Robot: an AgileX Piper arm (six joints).
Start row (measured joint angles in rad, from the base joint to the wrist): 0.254 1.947 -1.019 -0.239 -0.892 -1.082
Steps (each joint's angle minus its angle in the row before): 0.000 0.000 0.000 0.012 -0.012 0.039; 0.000 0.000 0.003 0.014 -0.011 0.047; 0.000 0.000 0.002 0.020 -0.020 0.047; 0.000 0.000 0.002 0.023 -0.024 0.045; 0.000 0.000 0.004 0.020 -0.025 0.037; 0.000 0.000 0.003 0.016 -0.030 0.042; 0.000 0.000 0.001 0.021 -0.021 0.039; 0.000 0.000 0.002 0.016 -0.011 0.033; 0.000 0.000 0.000 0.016 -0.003 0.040; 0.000 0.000 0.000 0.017 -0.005 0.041; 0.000 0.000 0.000 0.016 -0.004 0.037; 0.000 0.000 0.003 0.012 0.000 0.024; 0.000 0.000 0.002 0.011 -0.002 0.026; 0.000 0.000 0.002 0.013 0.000 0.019; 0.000 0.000 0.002 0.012 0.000 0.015; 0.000 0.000 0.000 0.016 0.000 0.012; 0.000 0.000 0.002 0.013 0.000 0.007; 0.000 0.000 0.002 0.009 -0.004 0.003; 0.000 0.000 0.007 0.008 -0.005 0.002; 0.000 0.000 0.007 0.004 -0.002 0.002; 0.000 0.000 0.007 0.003 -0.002 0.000; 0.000 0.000 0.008 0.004 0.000 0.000; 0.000 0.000 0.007 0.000 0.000 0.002
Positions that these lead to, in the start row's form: 0.254 1.947 -1.019 -0.227 -0.904 -1.043; 0.254 1.947 -1.016 -0.213 -0.915 -0.996; 0.254 1.947 -1.014 -0.193 -0.935 -0.949; 0.254 1.947 -1.012 -0.170 -0.959 -0.904; 0.254 1.947 -1.008 -0.150 -0.984 -0.867; 0.254 1.947 -1.005 -0.134 -1.014 -0.825; 0.254 1.947 -1.004 -0.113 -1.035 -0.786; 0.254 1.947 -1.002 -0.097 -1.046 -0.753; 0.254 1.947 -1.002 -0.081 -1.049 -0.713; 0.254 1.947 -1.002 -0.064 -1.054 -0.672; 0.254 1.947 -1.002 -0.048 -1.058 -0.635; 0.254 1.947 -0.999 -0.036 -1.058 -0.611; 0.254 1.947 -0.997 -0.025 -1.060 -0.585; 0.254 1.947 -0.995 -0.012 -1.060 -0.566; 0.254 1.947 -0.993 0.000 -1.060 -0.551; 0.254 1.947 -0.993 0.016 -1.060 -0.539; 0.254 1.947 -0.991 0.029 -1.060 -0.532; 0.254 1.947 -0.989 0.038 -1.064 -0.529; 0.254 1.947 -0.982 0.046 -1.069 -0.527; 0.254 1.947 -0.975 0.050 -1.071 -0.525; 0.254 1.947 -0.968 0.053 -1.073 -0.525; 0.254 1.947 -0.960 0.057 -1.073 -0.525; 0.254 1.947 -0.953 0.057 -1.073 -0.523
